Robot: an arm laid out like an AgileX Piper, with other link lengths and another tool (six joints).
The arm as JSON. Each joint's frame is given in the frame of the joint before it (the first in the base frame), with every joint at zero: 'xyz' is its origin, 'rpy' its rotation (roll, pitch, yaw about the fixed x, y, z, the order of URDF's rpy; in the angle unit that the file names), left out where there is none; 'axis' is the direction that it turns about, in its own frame. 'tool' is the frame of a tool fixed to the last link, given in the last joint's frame.
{
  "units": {
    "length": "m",
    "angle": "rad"
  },
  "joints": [
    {
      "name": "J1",
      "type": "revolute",
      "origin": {
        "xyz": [
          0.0,
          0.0,
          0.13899
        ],
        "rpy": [
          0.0,
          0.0,
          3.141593
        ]
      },
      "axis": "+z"
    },
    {
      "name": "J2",
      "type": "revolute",
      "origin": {
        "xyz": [
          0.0,
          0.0,
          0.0
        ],
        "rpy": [
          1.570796,
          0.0,
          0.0
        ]
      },
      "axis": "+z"
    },
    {
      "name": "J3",
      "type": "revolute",
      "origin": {
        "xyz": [
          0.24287,
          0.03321,
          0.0
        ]
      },
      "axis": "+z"
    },
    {
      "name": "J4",
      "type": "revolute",
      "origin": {
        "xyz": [
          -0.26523,
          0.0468,
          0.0
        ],
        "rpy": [
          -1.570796,
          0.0,
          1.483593
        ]
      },
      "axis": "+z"
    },
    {
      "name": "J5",
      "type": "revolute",
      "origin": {
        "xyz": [
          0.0,
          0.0,
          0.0
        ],
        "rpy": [
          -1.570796,
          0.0,
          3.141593
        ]
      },
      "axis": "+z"
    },
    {
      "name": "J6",
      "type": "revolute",
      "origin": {
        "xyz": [
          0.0,
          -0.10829,
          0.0
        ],
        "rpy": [
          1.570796,
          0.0,
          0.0
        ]
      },
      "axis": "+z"
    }
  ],
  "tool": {
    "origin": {
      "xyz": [
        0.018,
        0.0,
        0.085
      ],
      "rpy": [
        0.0,
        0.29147,
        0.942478
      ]
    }
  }
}
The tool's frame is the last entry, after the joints.
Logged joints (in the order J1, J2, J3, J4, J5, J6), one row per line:
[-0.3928 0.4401 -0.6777 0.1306 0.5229 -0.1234]
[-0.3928 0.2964 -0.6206 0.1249 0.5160 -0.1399]
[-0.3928 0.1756 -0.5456 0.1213 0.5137 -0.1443]
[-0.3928 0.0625 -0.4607 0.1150 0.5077 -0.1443]
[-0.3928 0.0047 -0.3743 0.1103 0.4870 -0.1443]
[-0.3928 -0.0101 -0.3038 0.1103 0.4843 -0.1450]
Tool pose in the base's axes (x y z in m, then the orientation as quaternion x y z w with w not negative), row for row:
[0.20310 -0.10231 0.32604 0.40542 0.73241 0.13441 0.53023]
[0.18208 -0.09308 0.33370 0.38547 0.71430 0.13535 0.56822]
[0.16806 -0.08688 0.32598 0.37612 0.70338 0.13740 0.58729]
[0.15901 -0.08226 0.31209 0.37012 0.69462 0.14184 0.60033]
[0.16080 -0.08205 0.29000 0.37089 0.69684 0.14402 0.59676]
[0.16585 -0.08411 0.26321 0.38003 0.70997 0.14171 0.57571]
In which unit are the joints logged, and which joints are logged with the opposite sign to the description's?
The joints are logged in radians. Opposite sign: J4.
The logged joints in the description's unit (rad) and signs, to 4 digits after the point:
[-0.3928 0.4401 -0.6777 -0.1306 0.5229 -0.1234]
[-0.3928 0.2964 -0.6206 -0.1249 0.5160 -0.1399]
[-0.3928 0.1756 -0.5456 -0.1213 0.5137 -0.1443]
[-0.3928 0.0625 -0.4607 -0.1150 0.5077 -0.1443]
[-0.3928 0.0047 -0.3743 -0.1103 0.4870 -0.1443]
[-0.3928 -0.0101 -0.3038 -0.1103 0.4843 -0.1450]

